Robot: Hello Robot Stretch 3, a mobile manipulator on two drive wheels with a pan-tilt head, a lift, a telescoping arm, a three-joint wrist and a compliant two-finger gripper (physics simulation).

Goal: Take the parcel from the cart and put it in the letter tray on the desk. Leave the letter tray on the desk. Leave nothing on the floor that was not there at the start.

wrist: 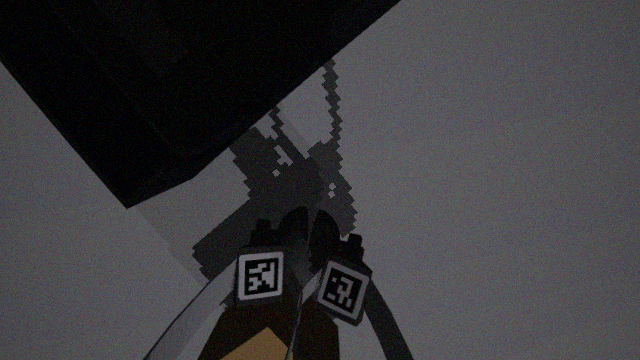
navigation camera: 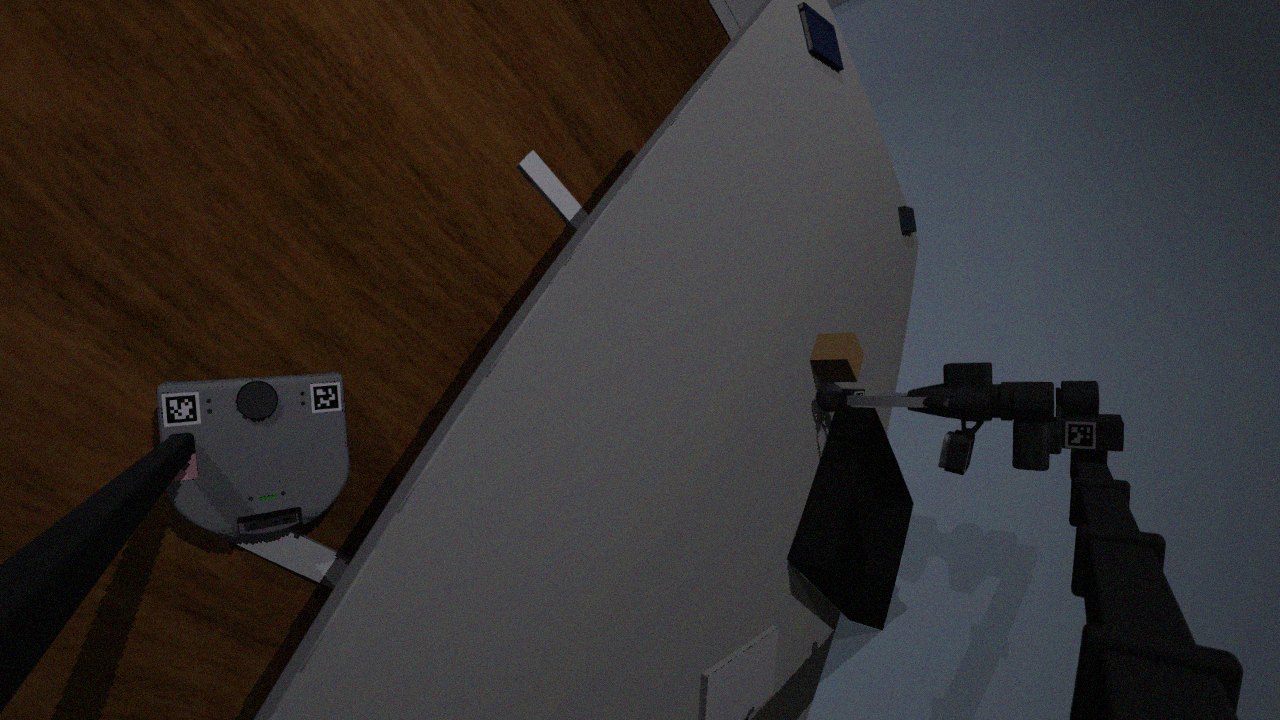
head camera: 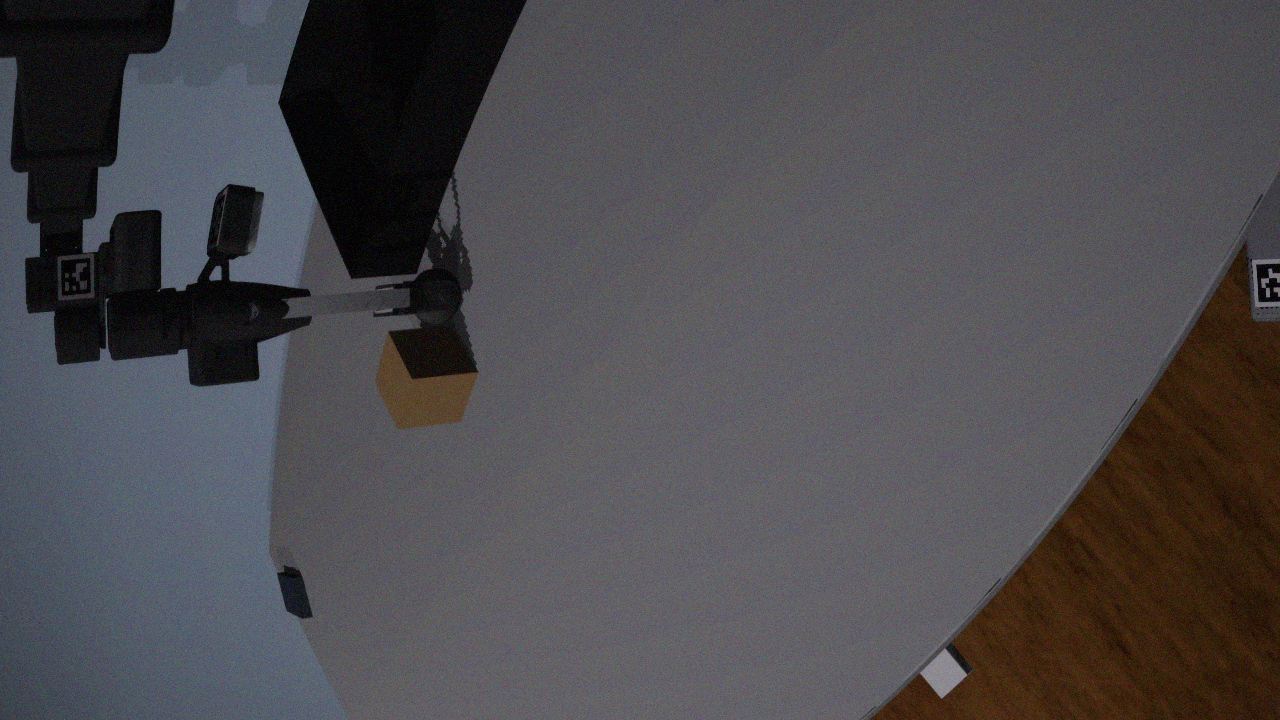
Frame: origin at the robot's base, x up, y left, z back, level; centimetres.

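Seen in the pictures: gripper, fingertip midpoint: point(wrist: 308, 233) point(navigation camera: 818, 397) point(head camera: 456, 294); robot's base at its link origin: point(navigation camera: 257, 398).
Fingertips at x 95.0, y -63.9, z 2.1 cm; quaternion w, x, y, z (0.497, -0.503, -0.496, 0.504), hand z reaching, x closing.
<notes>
Pixels of each thing's middle, then the offset from my fingertips to it. Level surfaces: height alone.
- tan box at the middle of its body: point(wrist: 272, 352) point(head camera: 423, 377) point(navigation camera: 837, 357) dx +2.8, dy -1.0, dz -5.7 cm
- pale desk at its surface level: dx +0.0 cm
- large black box-like thing at the middle of its body: point(head camera: 371, 58) point(navigation camera: 863, 526) dx +3.1, dy -10.7, dz +22.9 cm
- wooden floor at its surface level: dx -95.0 cm
- white slab at the middle of its body: point(navigation camera: 740, 685) dx +0.5, dy +21.9, dz +33.4 cm
- small dark block at the middle of its body: point(head camera: 294, 594) point(navigation camera: 907, 219) dx +0.9, dy -58.5, dz -37.8 cm
- blue flat item at the middle of its body: point(navigation camera: 822, 38) dx +0.6, dy -14.2, dz -64.0 cm
A tan box point(head camera: 435, 400) point(navigation camera: 839, 347) point(wrist: 262, 347), which looks like the parcel, stands on the pale desk point(head camera: 760, 358) point(navigation camera: 626, 358) point(wrist: 500, 200). A large black box-like thing point(head camera: 384, 152) point(navigation camera: 854, 519) point(wrist: 125, 90) is beside it; I cannot tell whether this is the letter tray. My gripper point(head camera: 435, 295) point(navigation camera: 832, 396) point(wrist: 308, 233) is between the two, close to the tan box. Its fingertips stand a little apart, with a narrow gap and nothing visibly held. The fingers partly hide the tan box in the wrist view. The cart cannot be made out.
My base point(navigation camera: 295, 456) stands on the wooden floor point(navigation camera: 313, 223) by the desk's long edge. White bars point(navigation camera: 552, 188) point(head camera: 941, 673) stick out under it. A white slab point(navigation camera: 741, 676), a small dark block point(head camera: 295, 592) point(navigation camera: 906, 220) and a blue flat item point(navigation camera: 821, 35) are at the desk.
</notes>
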